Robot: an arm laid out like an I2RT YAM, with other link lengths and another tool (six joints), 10 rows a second.
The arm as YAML. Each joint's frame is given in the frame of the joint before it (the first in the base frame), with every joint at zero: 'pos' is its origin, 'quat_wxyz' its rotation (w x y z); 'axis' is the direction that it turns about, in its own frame. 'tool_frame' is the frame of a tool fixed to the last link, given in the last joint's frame.
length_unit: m
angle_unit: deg
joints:
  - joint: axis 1
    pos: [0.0, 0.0, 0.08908]
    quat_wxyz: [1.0, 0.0, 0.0, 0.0]
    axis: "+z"
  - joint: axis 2
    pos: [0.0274, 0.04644, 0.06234]
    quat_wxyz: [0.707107, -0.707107, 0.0, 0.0]
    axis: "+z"
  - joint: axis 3
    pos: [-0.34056, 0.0, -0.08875]
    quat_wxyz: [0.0, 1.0, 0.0, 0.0]
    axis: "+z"
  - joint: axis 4
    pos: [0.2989, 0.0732, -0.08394]
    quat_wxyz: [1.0, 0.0, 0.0, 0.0]
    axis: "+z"
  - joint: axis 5
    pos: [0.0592, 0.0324, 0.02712]
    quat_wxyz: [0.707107, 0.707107, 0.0, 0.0]
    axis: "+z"
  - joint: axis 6
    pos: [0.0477, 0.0, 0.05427]
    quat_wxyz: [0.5, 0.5, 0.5, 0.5]
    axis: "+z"
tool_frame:
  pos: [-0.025, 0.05, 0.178]
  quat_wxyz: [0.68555, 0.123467, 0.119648, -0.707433]
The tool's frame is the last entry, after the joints.
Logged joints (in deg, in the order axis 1, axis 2, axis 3, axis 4, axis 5, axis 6), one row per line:
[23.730, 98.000, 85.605, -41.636, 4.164, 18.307]
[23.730, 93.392, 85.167, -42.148, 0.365, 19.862]
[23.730, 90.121, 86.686, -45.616, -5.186, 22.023]
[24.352, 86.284, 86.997, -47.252, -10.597, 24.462]
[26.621, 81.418, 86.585, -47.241, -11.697, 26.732]
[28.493, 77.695, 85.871, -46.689, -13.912, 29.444]
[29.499, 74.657, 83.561, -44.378, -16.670, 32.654]
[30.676, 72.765, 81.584, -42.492, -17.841, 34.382]
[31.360, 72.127, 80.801, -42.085, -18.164, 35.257]
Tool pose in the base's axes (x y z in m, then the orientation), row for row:
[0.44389, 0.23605, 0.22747, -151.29, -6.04, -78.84]
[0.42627, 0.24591, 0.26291, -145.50, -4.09, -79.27]
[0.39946, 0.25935, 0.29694, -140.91, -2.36, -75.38]
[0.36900, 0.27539, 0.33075, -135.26, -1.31, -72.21]
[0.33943, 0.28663, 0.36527, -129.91, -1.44, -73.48]
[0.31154, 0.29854, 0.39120, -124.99, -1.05, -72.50]
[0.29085, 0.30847, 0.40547, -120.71, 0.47, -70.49]
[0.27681, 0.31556, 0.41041, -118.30, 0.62, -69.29]
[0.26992, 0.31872, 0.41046, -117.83, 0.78, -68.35]
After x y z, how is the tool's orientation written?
As a rotation vector, in degrees.
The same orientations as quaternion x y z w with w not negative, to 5 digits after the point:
[-0.88334, -0.03527, -0.46033, 0.08101]
[-0.87108, -0.02449, -0.47457, 0.12410]
[-0.86803, -0.01454, -0.46435, 0.17517]
[-0.85835, -0.00831, -0.45824, 0.23061]
[-0.83924, -0.00930, -0.47469, 0.26507]
[-0.82381, -0.00692, -0.47785, 0.30488]
[-0.81091, 0.00316, -0.47354, 0.34378]
[-0.80311, 0.00421, -0.47039, 0.36569]
[-0.80263, 0.00531, -0.46558, 0.37282]

